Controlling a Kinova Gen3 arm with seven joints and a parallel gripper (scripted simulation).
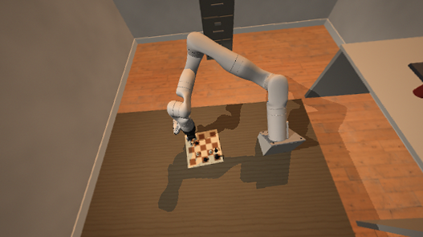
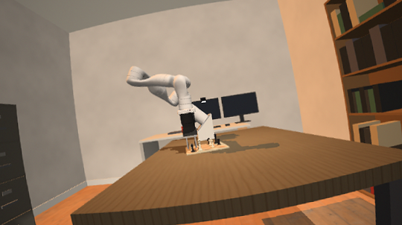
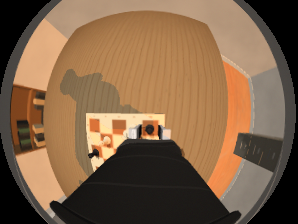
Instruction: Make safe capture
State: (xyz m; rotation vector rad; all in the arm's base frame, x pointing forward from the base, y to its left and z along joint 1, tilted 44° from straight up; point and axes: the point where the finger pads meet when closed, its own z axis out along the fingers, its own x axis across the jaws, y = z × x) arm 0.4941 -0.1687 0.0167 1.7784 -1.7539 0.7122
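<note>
My gripper is now 2 cm above the black chess piece. Round my hand: small chessboard 8 cm behind, 7 cm to the left, 4 cm below.
</note>
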